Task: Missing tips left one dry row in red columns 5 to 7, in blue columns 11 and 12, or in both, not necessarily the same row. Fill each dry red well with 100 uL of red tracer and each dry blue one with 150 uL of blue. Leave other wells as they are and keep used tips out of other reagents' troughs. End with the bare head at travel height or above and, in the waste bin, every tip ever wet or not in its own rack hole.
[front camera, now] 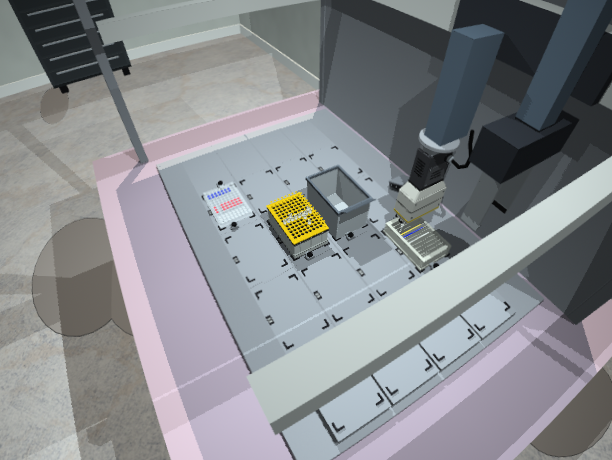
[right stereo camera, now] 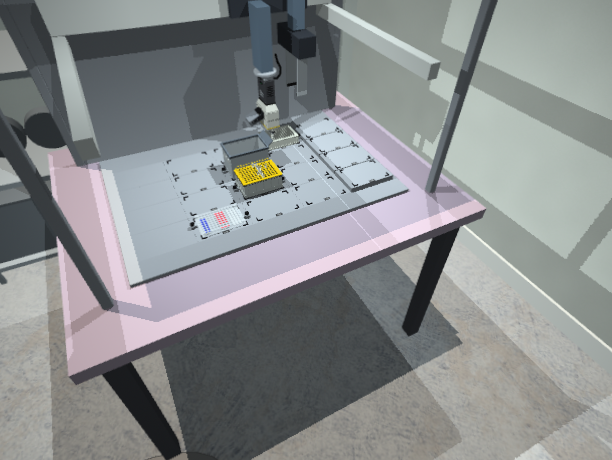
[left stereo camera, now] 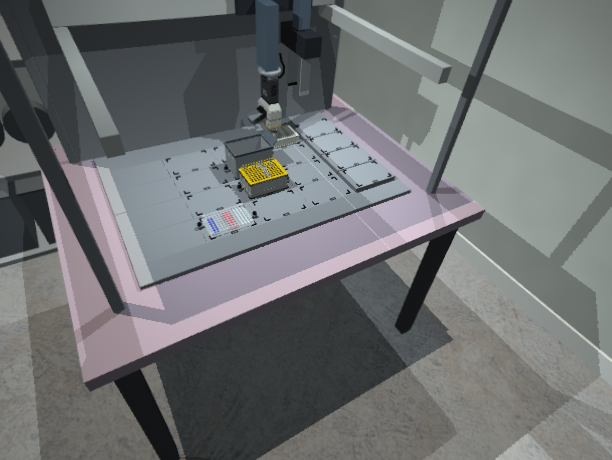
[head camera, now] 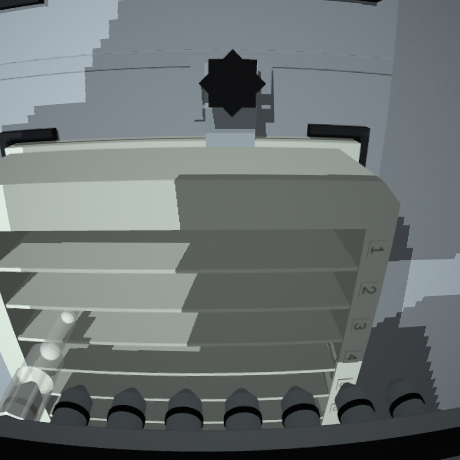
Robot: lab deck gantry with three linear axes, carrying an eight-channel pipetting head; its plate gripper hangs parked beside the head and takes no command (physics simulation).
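Note:
The pipetting head [front camera: 419, 200] [left stereo camera: 273, 112] [right stereo camera: 270, 114] is over the back end of the trough block [front camera: 435, 256] [head camera: 275, 202] [left stereo camera: 287, 141]. In the head view one clear tip [head camera: 39, 372] sits on the leftmost channel; the other nozzles [head camera: 242, 407] are bare. Its dipping depth is unclear. Blue and yellow strips show in the block. The well plate [front camera: 240, 216] [left stereo camera: 245, 215] has blue wells [front camera: 219, 193] and red wells [front camera: 232, 203] with a gap towards one end. The yellow tip rack [front camera: 297, 217] [left stereo camera: 263, 171] stands mid-deck. The parked gripper's fingers cannot be made out.
The grey waste bin [front camera: 355, 224] [left stereo camera: 240, 162] [right stereo camera: 237, 160] stands between the tip rack and the trough block; a whitish patch shows inside it in the front view. A black knob [head camera: 232, 82] stands beyond the block's end. A pale beam [front camera: 440, 320] crosses the front view.

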